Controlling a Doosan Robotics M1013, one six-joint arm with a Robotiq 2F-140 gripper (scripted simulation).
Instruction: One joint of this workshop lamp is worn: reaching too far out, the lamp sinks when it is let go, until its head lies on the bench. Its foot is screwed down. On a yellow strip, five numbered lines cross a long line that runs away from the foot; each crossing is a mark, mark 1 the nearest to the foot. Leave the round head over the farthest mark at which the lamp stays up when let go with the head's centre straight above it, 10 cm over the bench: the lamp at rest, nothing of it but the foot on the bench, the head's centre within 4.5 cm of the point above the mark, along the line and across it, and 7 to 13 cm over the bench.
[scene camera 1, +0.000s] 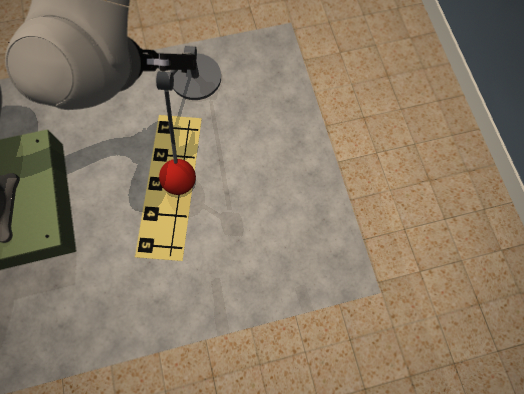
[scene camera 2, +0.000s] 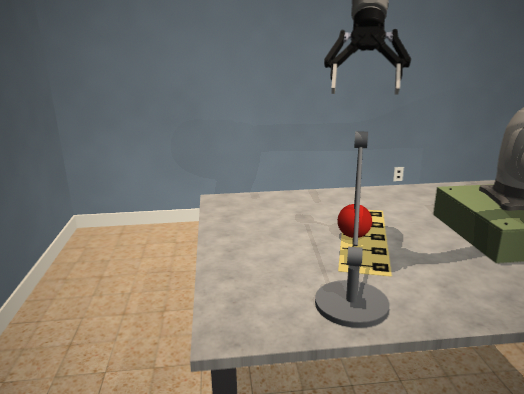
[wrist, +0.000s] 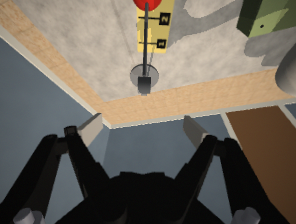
Observation:
In view: the gripper (scene camera 2: 364, 91), a grey lamp foot (scene camera 2: 364, 305) and a yellow strip (scene camera 1: 162, 234).
The gripper is seen too in scene camera 1 (scene camera 1: 151, 56) and in the wrist view (wrist: 143, 121). The yellow strip also shows in scene camera 2 (scene camera 2: 375, 261).

